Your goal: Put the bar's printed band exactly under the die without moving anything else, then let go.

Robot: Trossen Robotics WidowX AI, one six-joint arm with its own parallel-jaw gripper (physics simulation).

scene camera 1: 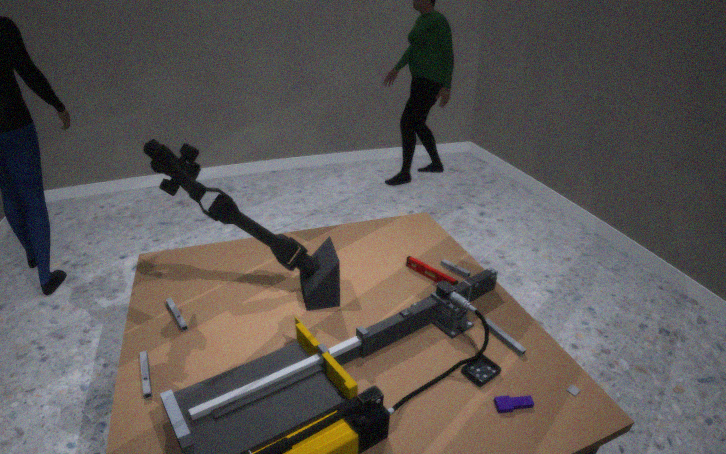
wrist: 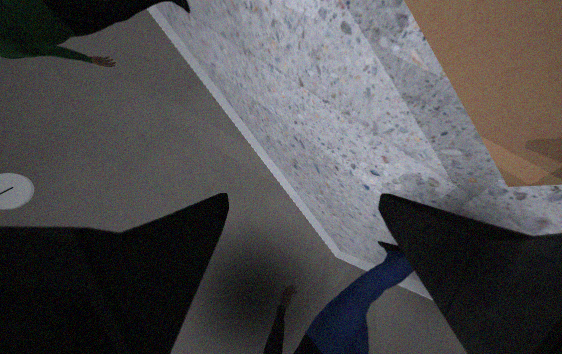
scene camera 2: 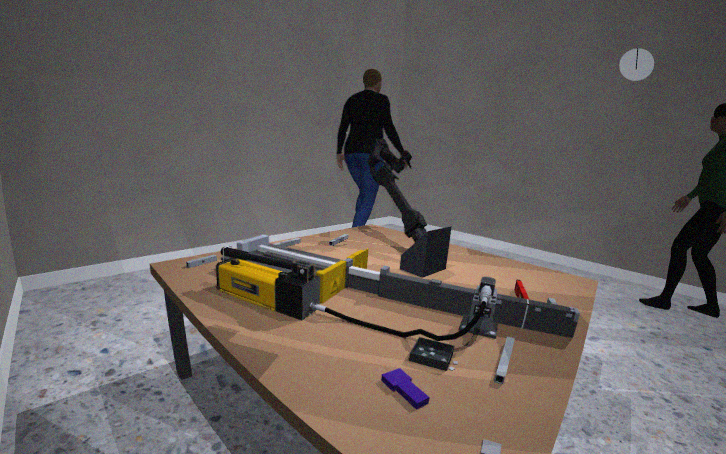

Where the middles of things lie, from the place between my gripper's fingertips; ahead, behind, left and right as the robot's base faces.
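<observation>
With the yellow and black unit (scene camera 2: 291, 293) as the reference, my gripper is now 28 cm above it, 38 cm to the right of it and 99 cm short of it.
</observation>
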